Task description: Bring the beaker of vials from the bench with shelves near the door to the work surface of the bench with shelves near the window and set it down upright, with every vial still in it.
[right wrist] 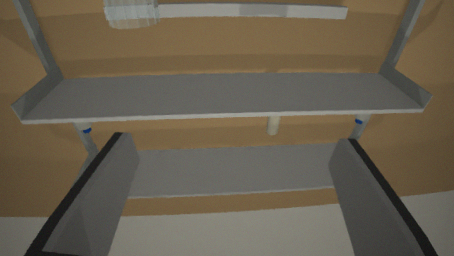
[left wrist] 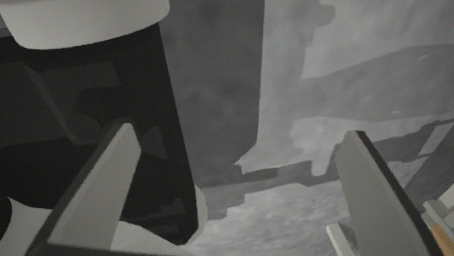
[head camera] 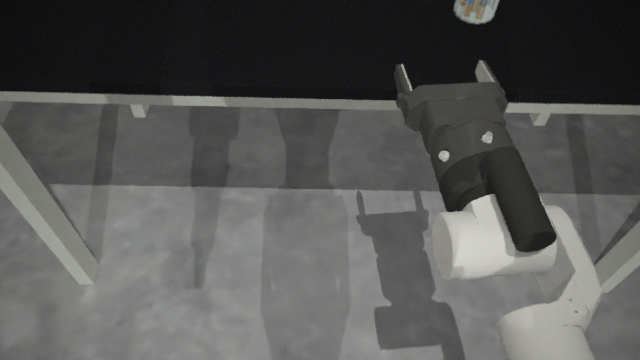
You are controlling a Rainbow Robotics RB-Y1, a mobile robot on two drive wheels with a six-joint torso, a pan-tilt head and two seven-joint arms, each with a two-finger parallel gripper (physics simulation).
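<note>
The clear beaker (head camera: pixel 476 11) stands on the black work surface (head camera: pixel 200 50) at the top edge of the head view, cut off by the frame; brown and blue parts of vials show inside it. My right gripper (head camera: pixel 440 63) (right wrist: pixel 234 149) is open and empty, over the front part of the black surface, short of the beaker and a little to its left in the picture. My left gripper (left wrist: pixel 237 140) is open and empty, with floor between its fingers. In the right wrist view, a clear ribbed vessel (right wrist: pixel 131 14) shows at the top left; whether it is the beaker I cannot tell.
The bench's pale front rail (head camera: pixel 300 103) runs below the black surface, with a leg (head camera: pixel 47 210) at the left. The right wrist view shows a grey shelf (right wrist: pixel 225 95), another grey board (right wrist: pixel 235 170) below it and a tan wall. Part of the robot's dark base (left wrist: pixel 145 190) shows in the left wrist view.
</note>
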